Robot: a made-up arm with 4 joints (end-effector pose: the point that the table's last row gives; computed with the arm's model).
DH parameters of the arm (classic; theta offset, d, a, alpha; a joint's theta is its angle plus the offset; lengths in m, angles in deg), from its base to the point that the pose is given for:
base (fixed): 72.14 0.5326 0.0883 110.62
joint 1: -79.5 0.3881 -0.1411 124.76
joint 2: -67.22 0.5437 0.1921 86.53
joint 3: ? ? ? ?
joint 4: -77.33 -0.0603 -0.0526 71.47
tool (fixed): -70.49 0.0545 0 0
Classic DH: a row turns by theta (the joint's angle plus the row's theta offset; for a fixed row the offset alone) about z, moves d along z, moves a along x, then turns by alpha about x.
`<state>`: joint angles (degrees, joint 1 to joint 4).
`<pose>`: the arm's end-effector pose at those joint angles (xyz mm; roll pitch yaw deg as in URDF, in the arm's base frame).
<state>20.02 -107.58 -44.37 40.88</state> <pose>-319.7 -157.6 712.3 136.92 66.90 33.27</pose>
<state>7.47 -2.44 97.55 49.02</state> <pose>-65.1 -115.7 137.4 19.30 -33.05 106.31</pose>
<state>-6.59 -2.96 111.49 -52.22</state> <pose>-152.7 -215.3 110.9 130.66 -0.06 86.98</pose>
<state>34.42 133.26 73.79 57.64</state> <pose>137.9 -662.1 335.1 -85.97 35.59 30.71</pose>
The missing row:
joint 3: -36.17 -0.4207 -0.016 -90
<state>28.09 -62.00 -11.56 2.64</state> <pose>-293.6 89.8 368.1 134.09 33.98 -18.81</pose>
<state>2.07 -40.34 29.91 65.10</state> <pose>-185.3 -86.8 330.2 50.84 -23.07 25.83</pose>
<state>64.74 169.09 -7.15 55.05</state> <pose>-191.7 -524.3 215.2 -136.76 -35.45 46.15</pose>
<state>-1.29 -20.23 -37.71 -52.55</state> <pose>-211.8 -151.7 151.1 122.78 15.25 -65.58</pose>
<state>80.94 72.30 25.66 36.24</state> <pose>193.7 -38.7 -232.1 40.54 -64.59 -29.90</pose>
